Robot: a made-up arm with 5 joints.
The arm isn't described. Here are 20 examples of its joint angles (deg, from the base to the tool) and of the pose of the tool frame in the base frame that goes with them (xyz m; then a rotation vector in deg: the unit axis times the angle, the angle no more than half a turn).
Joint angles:
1: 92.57 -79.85 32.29 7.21 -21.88
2: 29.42 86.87 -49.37 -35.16 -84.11
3: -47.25 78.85 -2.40 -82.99 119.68
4: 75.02 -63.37 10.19 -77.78 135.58
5: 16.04 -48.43 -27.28 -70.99 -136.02
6: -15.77 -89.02 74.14 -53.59 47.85
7: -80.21 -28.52 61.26 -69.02 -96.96
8: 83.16 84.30 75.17 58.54 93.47
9: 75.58 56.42 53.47 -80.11 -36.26
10: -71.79 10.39 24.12 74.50 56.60
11: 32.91 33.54 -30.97 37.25 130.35
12: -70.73 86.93 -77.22 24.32 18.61
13: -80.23 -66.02 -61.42 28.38 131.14
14: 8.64 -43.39 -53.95 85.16 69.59
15: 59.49 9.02 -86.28 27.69 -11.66
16: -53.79 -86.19 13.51 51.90 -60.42
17: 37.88 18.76 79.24 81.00 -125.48
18: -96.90 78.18 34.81 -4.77 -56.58
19: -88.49 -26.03 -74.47 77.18 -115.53
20: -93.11 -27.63 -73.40 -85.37 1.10
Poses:
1: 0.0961 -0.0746 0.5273 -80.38 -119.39 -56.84
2: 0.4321 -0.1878 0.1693 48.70 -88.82 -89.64
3: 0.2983 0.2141 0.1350 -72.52 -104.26 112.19
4: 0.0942 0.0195 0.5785 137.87 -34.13 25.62
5: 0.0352 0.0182 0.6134 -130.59 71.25 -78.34
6: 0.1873 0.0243 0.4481 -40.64 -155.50 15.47
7: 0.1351 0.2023 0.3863 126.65 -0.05 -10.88
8: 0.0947 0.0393 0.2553 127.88 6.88 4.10
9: 0.1438 -0.1727 0.1452 -22.10 -66.97 -102.36
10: 0.1664 0.2011 0.2623 -3.65 23.10 124.23
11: 0.4036 -0.1971 0.3408 -55.19 -9.50 87.94
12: 0.2318 0.3763 0.2067 28.24 -54.35 79.02
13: 0.0678 -0.1883 0.5815 -72.26 -161.84 -13.61
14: 0.1115 -0.0022 0.5967 -64.59 -83.51 41.42
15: 0.1848 -0.1451 0.6430 -55.33 -133.43 -31.99
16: 0.1102 0.0135 0.5257 94.53 -57.93 -6.28
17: 0.1164 -0.0134 0.2427 -84.92 84.35 -120.91
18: 0.0892 0.0911 0.0639 -18.15 3.81 37.21
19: 0.1012 0.0374 0.6230 111.10 26.48 -19.34
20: 0.1060 -0.1067 0.5849 -67.38 61.96 73.29
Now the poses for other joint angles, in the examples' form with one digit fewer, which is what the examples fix.
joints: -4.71 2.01 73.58 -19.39 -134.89
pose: 0.262 0.013 0.206 40.2 -13.7 -128.3
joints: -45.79 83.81 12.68 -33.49 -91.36
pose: 0.235 0.138 0.044 26.1 -9.5 -47.4
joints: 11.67 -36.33 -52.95 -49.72 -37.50
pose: 0.026 0.015 0.639 -33.0 129.4 -26.7
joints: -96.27 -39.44 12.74 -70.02 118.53
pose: 0.088 0.115 0.573 -30.1 -175.3 -10.0
